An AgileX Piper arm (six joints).
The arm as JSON. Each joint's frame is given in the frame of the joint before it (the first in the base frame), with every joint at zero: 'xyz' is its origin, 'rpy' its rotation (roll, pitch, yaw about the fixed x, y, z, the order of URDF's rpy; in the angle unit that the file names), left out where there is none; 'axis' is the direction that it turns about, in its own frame. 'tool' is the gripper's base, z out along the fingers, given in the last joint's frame.
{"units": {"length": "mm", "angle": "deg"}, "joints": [
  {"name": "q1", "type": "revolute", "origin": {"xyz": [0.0, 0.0, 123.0], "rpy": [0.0, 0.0, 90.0]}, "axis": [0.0, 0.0, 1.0]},
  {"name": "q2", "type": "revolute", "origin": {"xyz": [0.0, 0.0, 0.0], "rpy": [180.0, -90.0, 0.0]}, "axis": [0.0, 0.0, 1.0]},
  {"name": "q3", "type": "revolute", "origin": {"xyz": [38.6, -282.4, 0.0], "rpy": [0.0, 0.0, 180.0]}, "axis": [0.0, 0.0, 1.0]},
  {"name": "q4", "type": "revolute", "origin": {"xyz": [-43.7, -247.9, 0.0], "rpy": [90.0, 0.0, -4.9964]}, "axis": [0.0, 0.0, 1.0]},
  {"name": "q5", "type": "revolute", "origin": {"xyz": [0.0, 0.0, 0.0], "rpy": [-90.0, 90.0, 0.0]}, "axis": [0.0, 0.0, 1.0]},
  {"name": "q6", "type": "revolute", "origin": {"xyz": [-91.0, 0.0, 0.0], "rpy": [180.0, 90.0, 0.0]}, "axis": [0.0, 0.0, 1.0]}
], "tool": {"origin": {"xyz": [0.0, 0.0, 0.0], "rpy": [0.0, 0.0, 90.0]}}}
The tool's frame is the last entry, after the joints.
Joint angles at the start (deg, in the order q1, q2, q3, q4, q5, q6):
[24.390, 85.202, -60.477, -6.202, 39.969, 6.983]
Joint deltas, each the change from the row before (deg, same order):
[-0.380, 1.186, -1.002, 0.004, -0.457, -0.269]
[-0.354, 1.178, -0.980, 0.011, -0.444, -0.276]
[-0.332, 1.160, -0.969, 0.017, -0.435, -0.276]
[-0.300, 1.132, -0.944, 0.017, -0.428, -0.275]
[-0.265, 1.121, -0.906, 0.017, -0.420, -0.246]
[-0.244, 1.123, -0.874, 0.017, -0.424, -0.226]
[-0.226, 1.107, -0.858, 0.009, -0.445, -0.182]
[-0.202, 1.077, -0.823, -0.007, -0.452, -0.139]
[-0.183, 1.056, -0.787, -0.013, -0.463, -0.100]
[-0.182, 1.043, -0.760, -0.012, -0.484, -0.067]
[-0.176, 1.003, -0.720, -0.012, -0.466, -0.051]
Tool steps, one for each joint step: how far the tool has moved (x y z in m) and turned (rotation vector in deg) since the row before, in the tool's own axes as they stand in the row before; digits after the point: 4 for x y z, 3 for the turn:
[-0.0048, -0.0015, 0.0040, 0.144, -0.254, 0.048]
[-0.0045, -0.0015, 0.0041, 0.131, -0.228, 0.022]
[-0.0044, -0.0014, 0.0041, 0.119, -0.226, 0.008]
[-0.0042, -0.0013, 0.0041, 0.105, -0.223, -0.019]
[-0.0039, -0.0011, 0.0043, 0.090, -0.190, -0.021]
[-0.0037, -0.0010, 0.0045, 0.080, -0.161, -0.022]
[-0.0036, -0.0010, 0.0045, 0.075, -0.183, 0.001]
[-0.0033, -0.0009, 0.0045, 0.072, -0.187, 0.010]
[-0.0031, -0.0008, 0.0045, 0.065, -0.184, 0.027]
[-0.0030, -0.0008, 0.0046, 0.063, -0.191, 0.059]
[-0.0027, -0.0008, 0.0045, 0.062, -0.173, 0.069]

